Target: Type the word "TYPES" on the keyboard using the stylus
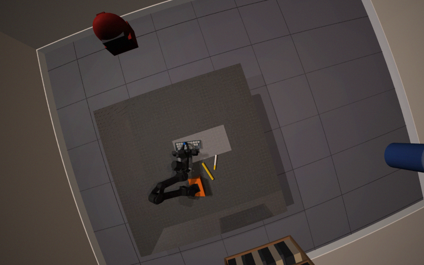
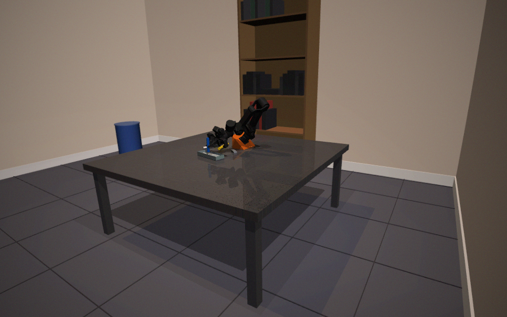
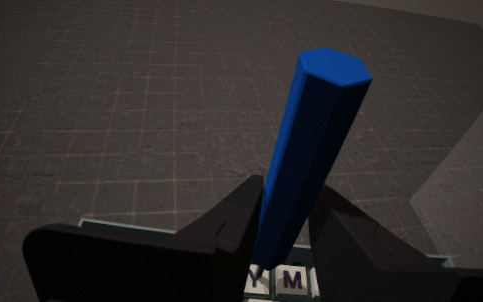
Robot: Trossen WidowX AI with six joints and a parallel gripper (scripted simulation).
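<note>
Now: the grey tip 10 mm behind my gripper tip and 60 mm below it. Round my gripper tip: white pen 250 mm behind, 150 mm to the right, 70 mm below; then small grey block 200 mm behind, 70 mm to the left, 70 mm below; then blue stylus 10 mm behind, 20 mm below.
</note>
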